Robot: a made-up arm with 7 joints. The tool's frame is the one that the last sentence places.
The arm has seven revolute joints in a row. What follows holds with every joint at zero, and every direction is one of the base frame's. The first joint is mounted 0.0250 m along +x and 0.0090 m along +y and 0.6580 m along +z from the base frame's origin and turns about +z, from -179.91 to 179.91 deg. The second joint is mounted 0.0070 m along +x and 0.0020 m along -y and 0.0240 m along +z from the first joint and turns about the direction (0, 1, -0.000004), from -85.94 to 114.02 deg. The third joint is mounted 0.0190 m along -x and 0.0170 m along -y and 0.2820 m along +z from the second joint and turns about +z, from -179.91 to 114.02 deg. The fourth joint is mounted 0.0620 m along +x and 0.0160 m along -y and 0.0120 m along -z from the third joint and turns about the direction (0, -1, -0.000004), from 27.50 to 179.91 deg. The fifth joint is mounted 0.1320 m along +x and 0.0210 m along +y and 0.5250 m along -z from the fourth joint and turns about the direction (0, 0.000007, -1), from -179.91 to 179.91 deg. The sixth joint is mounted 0.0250 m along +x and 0.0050 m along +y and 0.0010 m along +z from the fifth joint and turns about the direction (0, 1, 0.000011), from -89.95 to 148.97 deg. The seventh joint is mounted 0.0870 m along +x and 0.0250 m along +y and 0.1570 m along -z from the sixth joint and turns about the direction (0, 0.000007, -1), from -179.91 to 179.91 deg. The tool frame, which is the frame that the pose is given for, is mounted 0.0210 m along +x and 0.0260 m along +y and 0.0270 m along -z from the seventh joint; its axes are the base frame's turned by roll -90.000, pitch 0.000 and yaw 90.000 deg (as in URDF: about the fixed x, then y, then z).
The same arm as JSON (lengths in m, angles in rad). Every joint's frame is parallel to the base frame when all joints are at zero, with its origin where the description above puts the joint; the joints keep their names.
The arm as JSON. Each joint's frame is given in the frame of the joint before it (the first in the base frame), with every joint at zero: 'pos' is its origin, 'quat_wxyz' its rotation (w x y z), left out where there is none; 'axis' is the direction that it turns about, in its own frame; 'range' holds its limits. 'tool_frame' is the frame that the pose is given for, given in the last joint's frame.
{
  "length_unit": "m",
  "angle_unit": "rad",
  "joints": [
    {
      "joint": "joint 1",
      "pos": [
        0.025,
        0.009,
        0.658
      ],
      "axis": [
        0.0,
        0.0,
        1.0
      ],
      "range": [
        -3.14,
        3.14
      ]
    },
    {
      "joint": "joint 2",
      "pos": [
        0.007,
        -0.002,
        0.024
      ],
      "axis": [
        0.0,
        1.0,
        0.0
      ],
      "range": [
        -1.4999,
        1.99
      ]
    },
    {
      "joint": "joint 3",
      "pos": [
        -0.019,
        -0.017,
        0.282
      ],
      "axis": [
        0.0,
        0.0,
        1.0
      ],
      "range": [
        -3.14,
        1.99
      ]
    },
    {
      "joint": "joint 4",
      "pos": [
        0.062,
        -0.016,
        -0.012
      ],
      "axis": [
        0.0,
        -1.0,
        0.0
      ],
      "range": [
        0.48,
        3.14
      ]
    },
    {
      "joint": "joint 5",
      "pos": [
        0.132,
        0.021,
        -0.525
      ],
      "axis": [
        0.0,
        0.0,
        -1.0
      ],
      "range": [
        -3.14,
        3.14
      ]
    },
    {
      "joint": "joint 6",
      "pos": [
        0.025,
        0.005,
        0.001
      ],
      "axis": [
        0.0,
        1.0,
        0.0
      ],
      "range": [
        -1.5699,
        2.6
      ]
    },
    {
      "joint": "joint 7",
      "pos": [
        0.087,
        0.025,
        -0.157
      ],
      "axis": [
        0.0,
        0.0,
        -1.0
      ],
      "range": [
        -3.14,
        3.14
      ]
    }
  ],
  "tool_frame": {
    "pos": [
      0.021,
      0.026,
      -0.027
    ],
    "quat_wxyz": [
      0.5,
      -0.5,
      -0.5,
      0.5
    ]
  }
}

